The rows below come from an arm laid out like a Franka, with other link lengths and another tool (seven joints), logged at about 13 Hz.
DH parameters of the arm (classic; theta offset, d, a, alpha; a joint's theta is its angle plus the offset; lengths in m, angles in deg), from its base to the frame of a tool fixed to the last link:
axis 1: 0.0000 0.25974 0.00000 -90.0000
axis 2: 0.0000 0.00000 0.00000 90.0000
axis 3: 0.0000 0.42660 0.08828 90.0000
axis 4: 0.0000 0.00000 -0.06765 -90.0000
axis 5: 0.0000 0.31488 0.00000 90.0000
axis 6: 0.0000 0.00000 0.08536 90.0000
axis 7: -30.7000 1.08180 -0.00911 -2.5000
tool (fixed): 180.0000 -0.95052 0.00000 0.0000
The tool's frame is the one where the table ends.
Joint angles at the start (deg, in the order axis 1, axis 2, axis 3, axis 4, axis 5, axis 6, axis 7): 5.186, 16.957, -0.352, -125.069, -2.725, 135.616, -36.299
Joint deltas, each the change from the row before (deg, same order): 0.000, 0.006, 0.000, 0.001, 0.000, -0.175, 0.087; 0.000, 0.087, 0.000, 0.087, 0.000, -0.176, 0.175; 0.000, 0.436, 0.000, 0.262, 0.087, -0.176, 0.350; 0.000, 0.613, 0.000, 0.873, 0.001, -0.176, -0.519; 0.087, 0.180, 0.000, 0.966, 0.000, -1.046, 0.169; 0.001, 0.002, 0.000, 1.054, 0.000, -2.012, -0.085; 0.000, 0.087, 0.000, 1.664, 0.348, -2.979, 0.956; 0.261, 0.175, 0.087, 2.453, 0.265, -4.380, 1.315; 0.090, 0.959, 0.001, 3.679, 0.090, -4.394, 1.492; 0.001, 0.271, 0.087, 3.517, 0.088, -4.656, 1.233; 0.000, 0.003, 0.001, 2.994, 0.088, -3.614, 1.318
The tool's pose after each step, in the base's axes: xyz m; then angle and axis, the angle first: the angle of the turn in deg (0 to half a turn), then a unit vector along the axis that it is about. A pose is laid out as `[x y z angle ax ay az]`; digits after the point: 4 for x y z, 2 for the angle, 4 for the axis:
[0.4818 0.0459 0.2989 174.88 0.6011 -0.7992 0.0020]
[0.4819 0.0460 0.2985 174.72 0.5999 -0.8001 0.0013]
[0.4834 0.0465 0.2960 174.43 0.5970 -0.8022 -0.0004]
[0.4885 0.0465 0.2948 174.52 0.6006 -0.7996 -0.0003]
[0.4918 0.0476 0.2974 174.27 0.5998 -0.8001 -0.0011]
[0.4932 0.0475 0.3016 173.42 0.6002 -0.7999 -0.0050]
[0.4959 0.0486 0.3078 172.26 0.5913 -0.8064 -0.0119]
[0.4992 0.0529 0.3168 170.43 0.5826 -0.8125 -0.0207]
[0.5097 0.0556 0.3255 168.88 0.5716 -0.8201 -0.0262]
[0.5171 0.0579 0.3399 167.57 0.5623 -0.8263 -0.0309]
[0.5233 0.0594 0.3547 166.94 0.5519 -0.8333 -0.0320]

